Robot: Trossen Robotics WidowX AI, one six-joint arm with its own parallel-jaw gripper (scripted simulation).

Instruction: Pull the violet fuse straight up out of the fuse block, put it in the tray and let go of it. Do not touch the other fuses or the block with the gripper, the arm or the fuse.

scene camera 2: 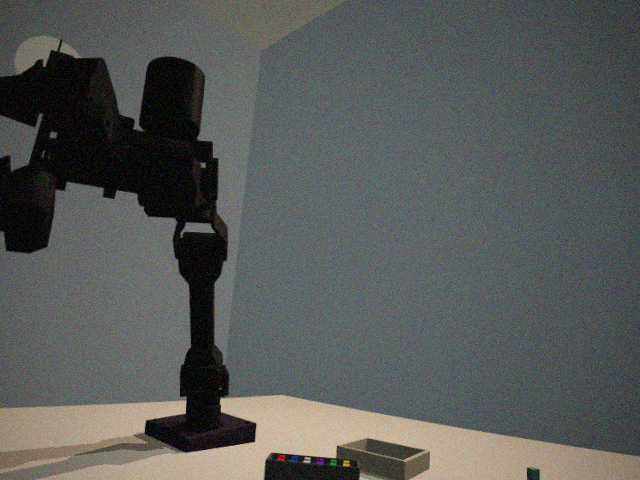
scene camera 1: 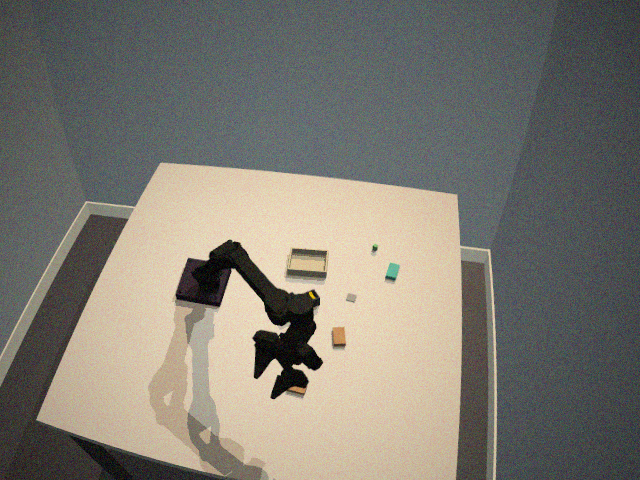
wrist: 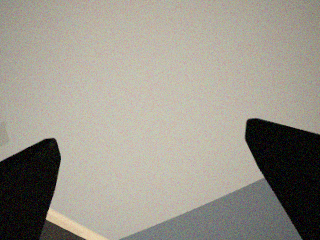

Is my gripper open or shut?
Open.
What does my gripper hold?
Nothing.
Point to a tray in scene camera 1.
304,262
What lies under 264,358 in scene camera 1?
My gripper.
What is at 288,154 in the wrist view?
My gripper.
